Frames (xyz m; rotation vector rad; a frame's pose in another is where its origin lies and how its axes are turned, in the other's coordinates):
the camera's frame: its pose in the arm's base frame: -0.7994 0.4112 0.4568 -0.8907 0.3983 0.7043
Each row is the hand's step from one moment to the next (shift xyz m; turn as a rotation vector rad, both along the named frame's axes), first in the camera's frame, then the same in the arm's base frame.
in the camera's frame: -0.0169 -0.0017 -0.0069 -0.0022 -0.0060 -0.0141
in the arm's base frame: -0.0110 -0.0129 0.0069 0.0022 -0.0149 -0.0035
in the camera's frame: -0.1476 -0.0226 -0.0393 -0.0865 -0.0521 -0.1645
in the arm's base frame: -0.0902 -0.0992 0.0766 -0.0300 -0.1901 -0.0149
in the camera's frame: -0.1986 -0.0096 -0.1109 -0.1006 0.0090 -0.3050
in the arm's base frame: -0.1378 -0.1718 0.0577 -0.0873 -0.2838 -0.1226
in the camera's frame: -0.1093 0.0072 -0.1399 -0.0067 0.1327 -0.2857
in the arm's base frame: -0.0871 -0.1535 -0.0209 -0.1070 -0.1784 -0.2366
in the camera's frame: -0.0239 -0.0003 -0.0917 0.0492 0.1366 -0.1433
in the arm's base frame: -0.0196 -0.0842 -0.0389 -0.0656 -0.0390 -0.1892
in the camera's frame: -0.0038 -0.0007 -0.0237 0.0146 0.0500 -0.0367
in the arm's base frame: -0.0029 -0.0211 -0.0111 -0.0259 -0.0028 -0.0581
